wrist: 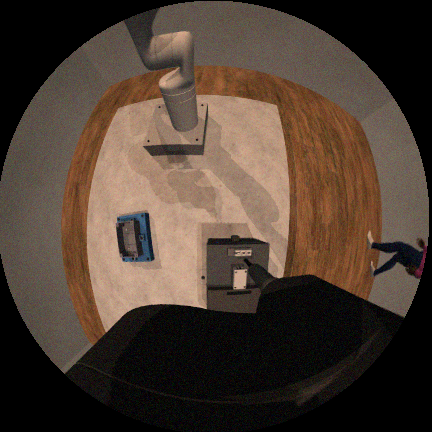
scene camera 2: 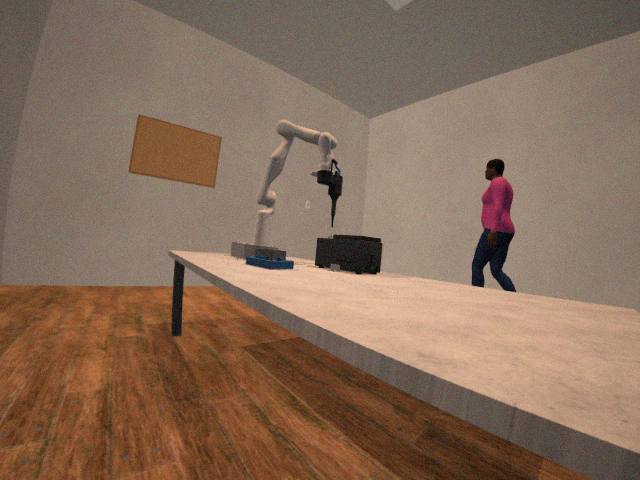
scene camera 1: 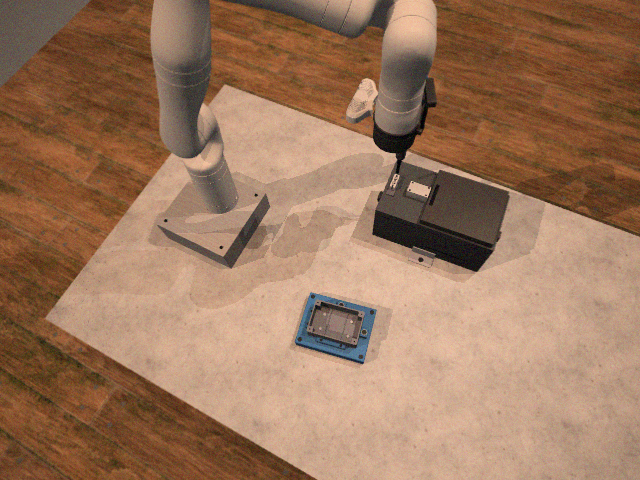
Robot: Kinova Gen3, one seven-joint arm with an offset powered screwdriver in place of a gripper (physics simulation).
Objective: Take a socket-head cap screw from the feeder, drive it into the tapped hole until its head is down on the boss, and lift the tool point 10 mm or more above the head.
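Note:
My screwdriver (scene camera 1: pixel 398 172) (scene camera 2: pixel 332 225) (wrist: pixel 245 260) is black and points down, its thin tip a little above the feeder's top. The tip is too small to show whether it bears a screw. The black feeder (scene camera 1: pixel 465 204) (scene camera 2: pixel 348 253) (wrist: pixel 217 262) has a pale pickup strip (scene camera 1: pixel 394 180) (wrist: pixel 243 253); in the wrist view the tip appears close beside it. Single screws cannot be made out. A grey open housing (scene camera 1: pixel 336 322) (scene camera 2: pixel 271 253) (wrist: pixel 129 240) sits on a blue plate (scene camera 1: pixel 364 342) (scene camera 2: pixel 268 263) (wrist: pixel 146 250). Which hole is the tapped one cannot be told.
The arm's grey base block (scene camera 1: pixel 242 235) (wrist: pixel 175 149) stands on the table (scene camera 1: pixel 465 372) (wrist: pixel 170 280). A pale plate (scene camera 1: pixel 418 189) (wrist: pixel 240 278) lies on the feeder beside the strip. A person in a pink top (scene camera 2: pixel 498 206) stands beyond the table.

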